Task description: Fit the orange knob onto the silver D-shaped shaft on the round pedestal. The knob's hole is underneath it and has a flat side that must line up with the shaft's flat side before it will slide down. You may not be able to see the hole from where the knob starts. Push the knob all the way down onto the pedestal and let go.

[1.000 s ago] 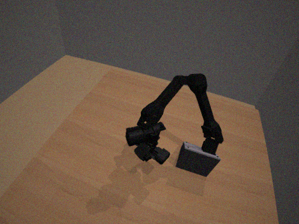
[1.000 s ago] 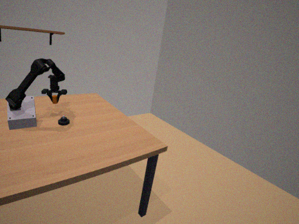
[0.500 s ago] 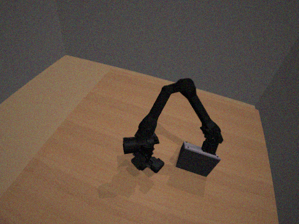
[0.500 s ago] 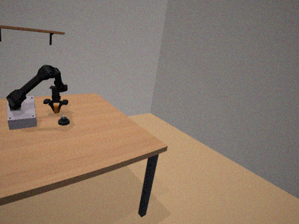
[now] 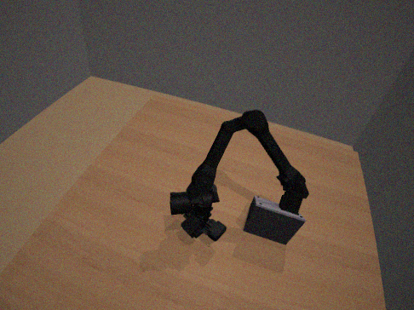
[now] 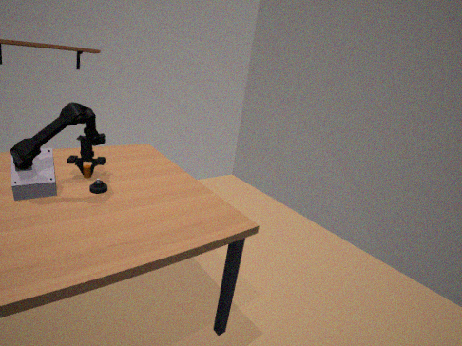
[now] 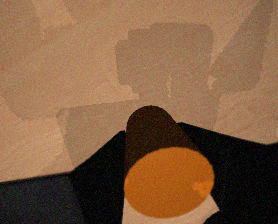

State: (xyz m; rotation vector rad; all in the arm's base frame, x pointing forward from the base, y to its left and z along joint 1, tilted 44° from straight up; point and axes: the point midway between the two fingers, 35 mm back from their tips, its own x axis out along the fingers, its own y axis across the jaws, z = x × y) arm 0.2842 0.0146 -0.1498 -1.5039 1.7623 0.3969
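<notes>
Right now my gripper tip is 3 cm below the orange knob. Also, from my gripper tip: round pedestal (3 cm ahead, 18 cm to the right, 2 cm above).
</notes>
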